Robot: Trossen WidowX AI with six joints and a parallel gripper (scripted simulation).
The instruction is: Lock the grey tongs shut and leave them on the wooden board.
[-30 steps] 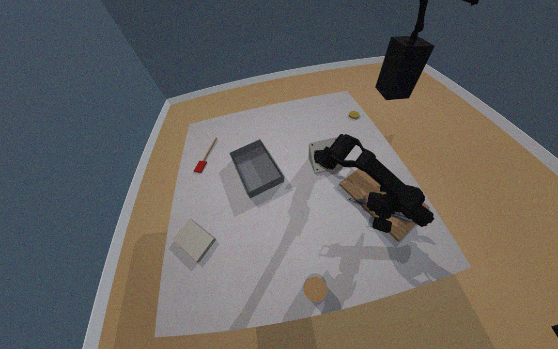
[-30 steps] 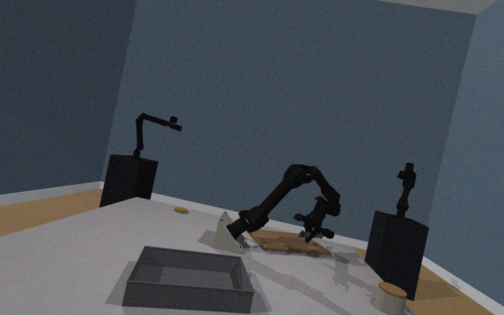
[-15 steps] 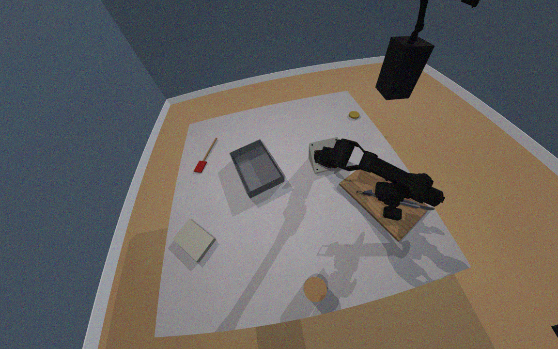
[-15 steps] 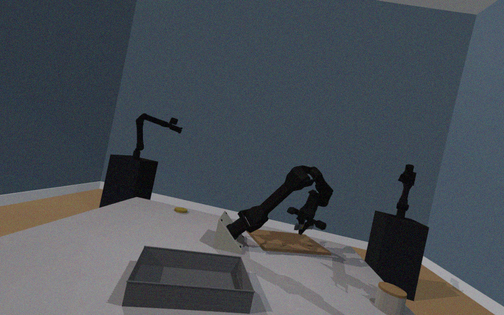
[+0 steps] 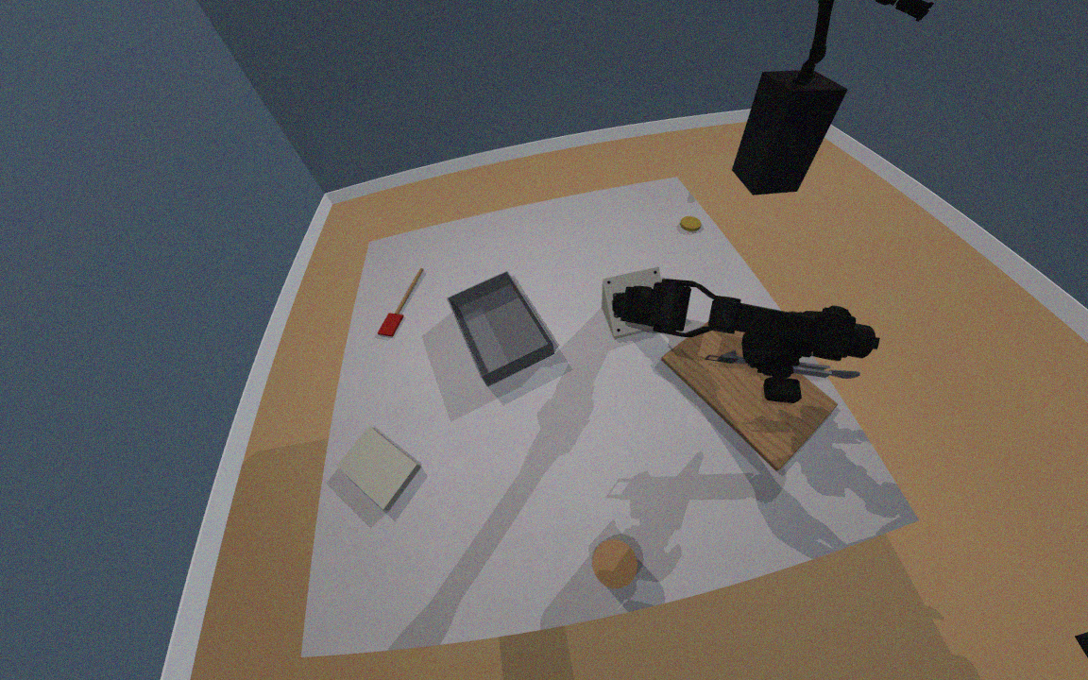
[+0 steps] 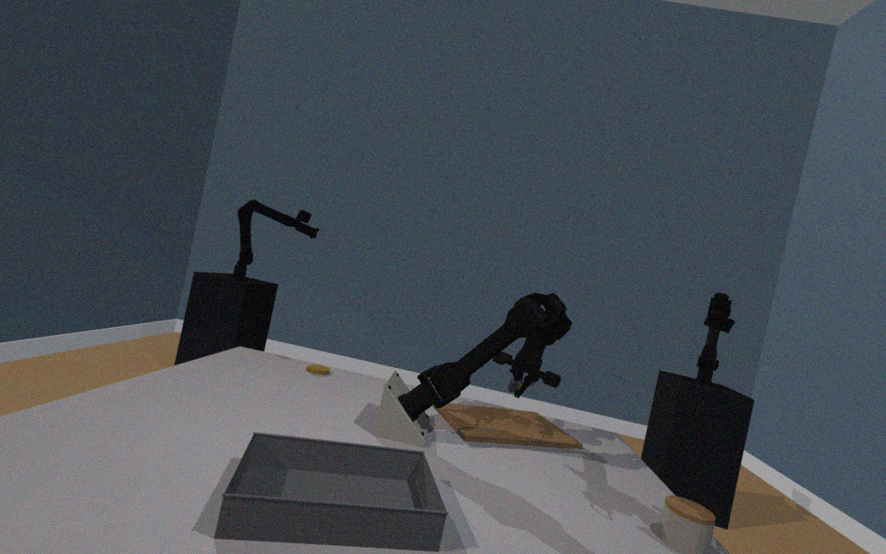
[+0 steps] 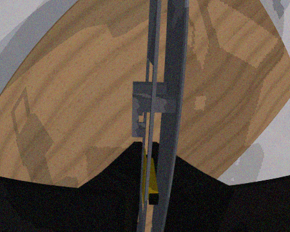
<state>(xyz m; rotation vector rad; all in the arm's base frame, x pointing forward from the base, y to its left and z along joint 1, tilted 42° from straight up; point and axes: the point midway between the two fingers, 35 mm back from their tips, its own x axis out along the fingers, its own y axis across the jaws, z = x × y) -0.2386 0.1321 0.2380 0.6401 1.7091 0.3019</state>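
Right now the wooden board is 90 mm below my gripper tip, 20 mm to the right of it and 10 mm behind it. The rest, counted from my gripper tip: cork-lidded jar: 380 mm ahead, 320 mm to the left, 60 mm below; yellow tab: 40 mm above, 10 mm ahead; yellow disc: 630 mm to the right, 80 mm below, 80 mm behind.
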